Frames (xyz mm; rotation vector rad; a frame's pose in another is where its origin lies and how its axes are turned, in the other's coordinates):
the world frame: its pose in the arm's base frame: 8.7 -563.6 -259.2 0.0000 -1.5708 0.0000
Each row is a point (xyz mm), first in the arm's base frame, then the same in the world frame.
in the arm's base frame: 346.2 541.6 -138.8
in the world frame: 120.4 1105.2 -337.5
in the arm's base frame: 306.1 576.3 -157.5
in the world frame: 101.7 1139.9 -297.4
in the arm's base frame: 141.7 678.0 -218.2
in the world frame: 41.0 1241.6 -133.0
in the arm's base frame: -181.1 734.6 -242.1
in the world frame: 17.1 1298.2 189.8
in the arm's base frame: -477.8 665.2 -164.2
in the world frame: 95.0 1228.8 486.5
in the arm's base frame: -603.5 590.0 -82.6
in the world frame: 176.6 1153.6 612.2
